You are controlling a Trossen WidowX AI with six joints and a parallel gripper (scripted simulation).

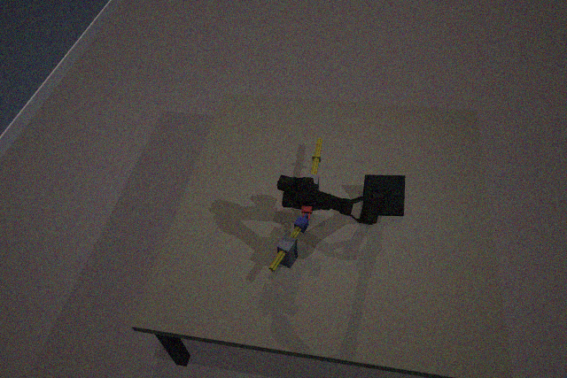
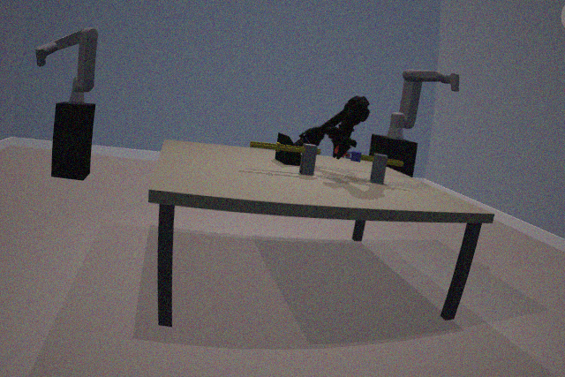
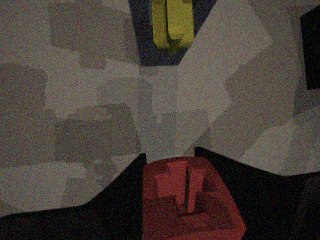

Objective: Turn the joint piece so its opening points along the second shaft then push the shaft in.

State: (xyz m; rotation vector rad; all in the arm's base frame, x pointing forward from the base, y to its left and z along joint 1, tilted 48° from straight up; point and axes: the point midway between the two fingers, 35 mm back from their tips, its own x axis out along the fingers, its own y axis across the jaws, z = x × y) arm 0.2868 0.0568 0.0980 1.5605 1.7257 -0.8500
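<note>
My gripper tip is 2 cm to the right of the red square joint piece and 3 cm below it.
</note>
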